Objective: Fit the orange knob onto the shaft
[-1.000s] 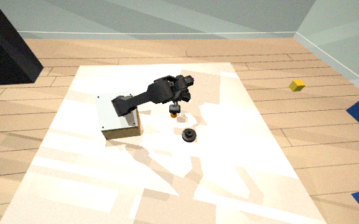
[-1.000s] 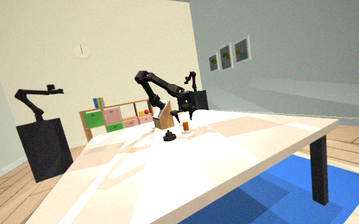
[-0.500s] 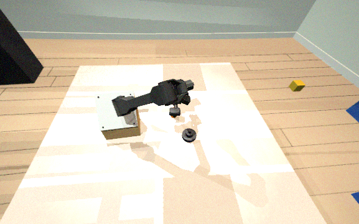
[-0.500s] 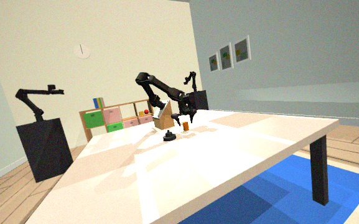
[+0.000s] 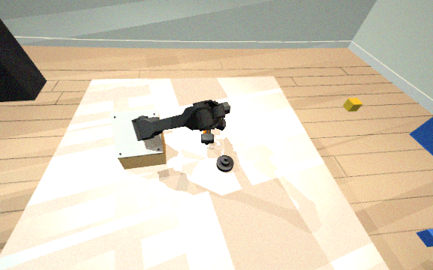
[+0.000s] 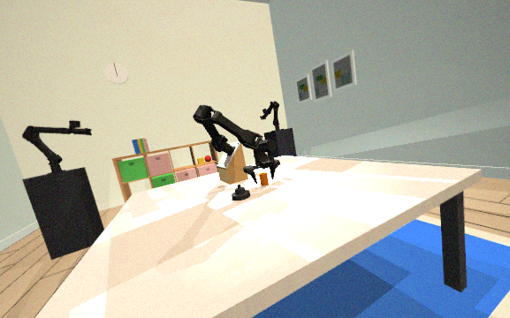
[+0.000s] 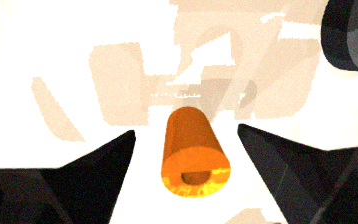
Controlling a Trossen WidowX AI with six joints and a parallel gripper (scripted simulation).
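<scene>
The dark round pedestal is 17 cm to the right of my gripper tip, 6 cm ahead of it and 1 cm above it. Also, from my gripper tip: orange knob 1 cm above.
</scene>
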